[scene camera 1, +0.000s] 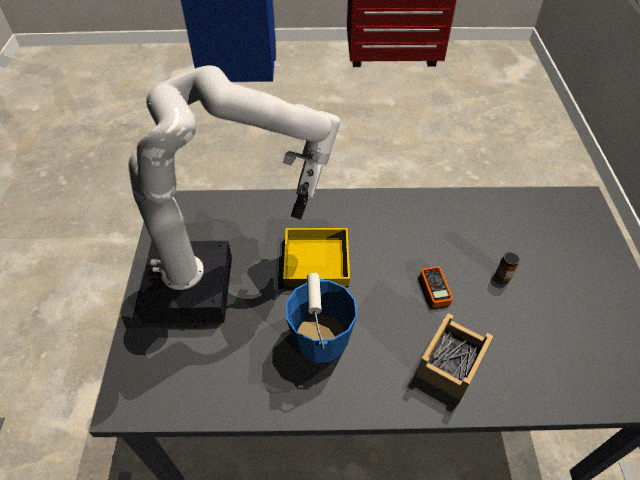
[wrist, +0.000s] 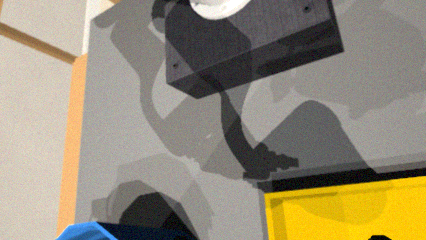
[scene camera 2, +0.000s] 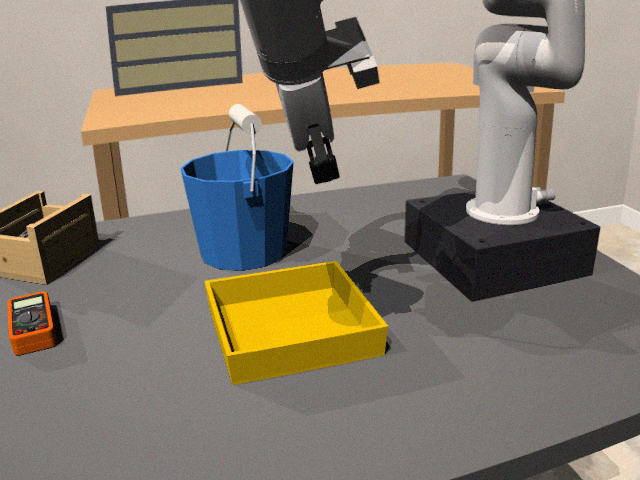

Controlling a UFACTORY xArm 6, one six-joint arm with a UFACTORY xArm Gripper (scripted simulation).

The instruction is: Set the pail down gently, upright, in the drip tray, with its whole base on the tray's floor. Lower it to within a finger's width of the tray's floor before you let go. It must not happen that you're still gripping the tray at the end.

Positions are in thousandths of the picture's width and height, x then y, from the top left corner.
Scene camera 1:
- my gripper: 465, 445
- yellow drip tray: 480, 522
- blue pail: 526, 670
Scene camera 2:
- my gripper: 499, 318
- yellow drip tray: 416, 649
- blue pail: 368, 486
